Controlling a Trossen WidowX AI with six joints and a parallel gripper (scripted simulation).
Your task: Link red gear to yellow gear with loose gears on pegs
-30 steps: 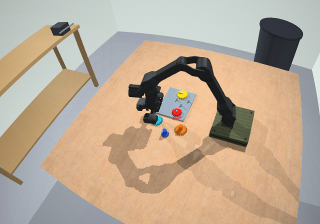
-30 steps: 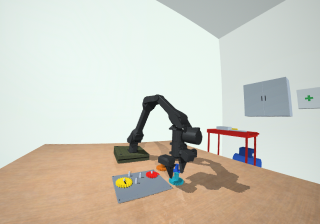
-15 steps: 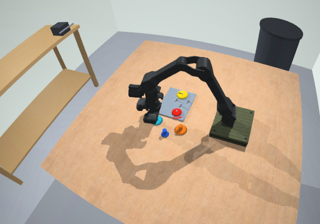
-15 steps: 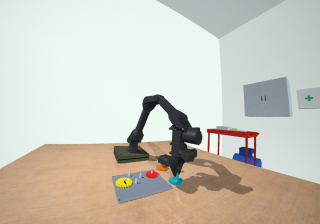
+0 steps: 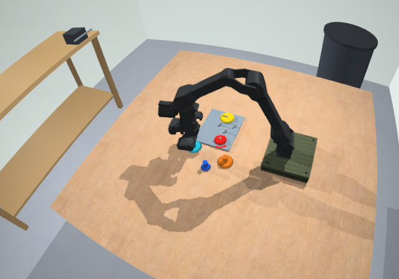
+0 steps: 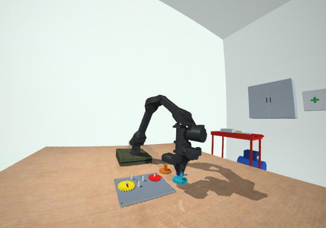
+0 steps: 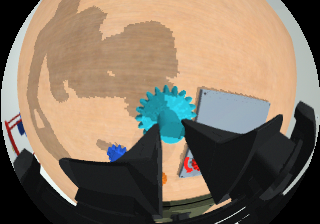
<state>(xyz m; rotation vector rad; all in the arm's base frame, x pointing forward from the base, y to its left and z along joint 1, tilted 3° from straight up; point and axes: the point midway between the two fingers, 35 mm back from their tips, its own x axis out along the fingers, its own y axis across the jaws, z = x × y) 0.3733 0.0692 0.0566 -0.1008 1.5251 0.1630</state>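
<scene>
Now: gripper tip 90 mm past the red gear, 80 mm to the left of it and 30 mm above it. The rest, counted from my gripper tip: cyan gear (10 mm below); then orange gear (150 mm behind, 30 mm below, 20 mm to the left); then blue gear (80 mm behind, 70 mm to the left, 30 mm below).
</scene>
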